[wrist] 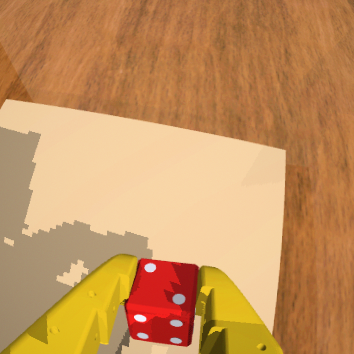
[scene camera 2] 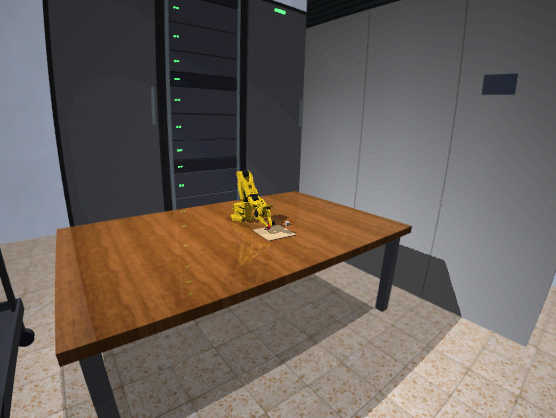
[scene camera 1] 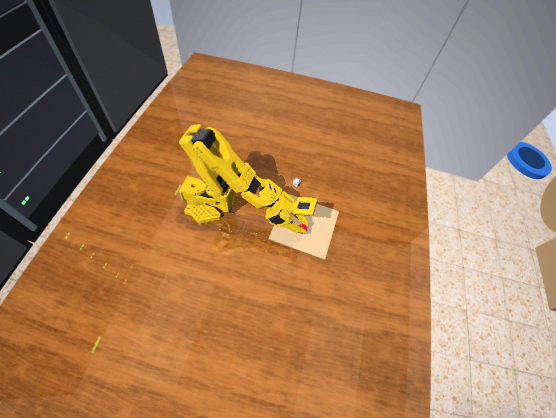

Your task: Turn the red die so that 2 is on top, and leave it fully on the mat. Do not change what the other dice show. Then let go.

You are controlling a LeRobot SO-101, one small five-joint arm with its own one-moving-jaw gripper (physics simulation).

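Seen in the pictures: end effector, tool point: [wrist: 133, 274] [scene camera 2: 270, 225] [scene camera 1: 306, 224]; arm's base, origin of the base link: [scene camera 2: 244, 219] [scene camera 1: 215, 206].
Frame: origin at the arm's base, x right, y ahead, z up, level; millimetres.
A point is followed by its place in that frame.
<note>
The red die [scene camera 1: 304, 227] {x 13, y 227, z 39 mm} [scene camera 2: 268, 227] {x 18, y 230, z 32 mm} [wrist: 162, 300] {x 13, y 224, z 41 mm} is between the jaws of my gripper [scene camera 1: 305, 225] {x 6, y 229, z 40 mm} [scene camera 2: 270, 226] {x 6, y 229, z 40 mm} [wrist: 167, 282] {x 6, y 229, z 40 mm}, which press on its two sides. In the wrist view its far face shows two white pips, and the face nearer the bottom of the picture shows four. The die and jaw tips are over the beige mat [scene camera 1: 322, 245] {x 28, y 280, z 4 mm} [scene camera 2: 270, 238] {x 43, y 280, z 4 mm} [wrist: 210, 185] {x 27, y 270, z 4 mm}, inside its edges. Whether the die touches the mat is unclear. My gripper is shut on the red die.
A white die [scene camera 1: 297, 182] {x -126, y 183, z 16 mm} [scene camera 2: 287, 223] {x -126, y 187, z 10 mm} stands on the wooden table [scene camera 1: 225, 320] {x 250, y 117, z 0 mm} [scene camera 2: 150, 265] {x 524, y 245, z 0 mm} [wrist: 175, 55] {x 5, y 348, z 0 mm}, off the mat, on the arm's far side in scene camera 1. A small dark thing [scene camera 2: 273, 223] {x -75, y 144, z 7 mm} shows behind the jaws in scene camera 2, too small to make out.
</note>
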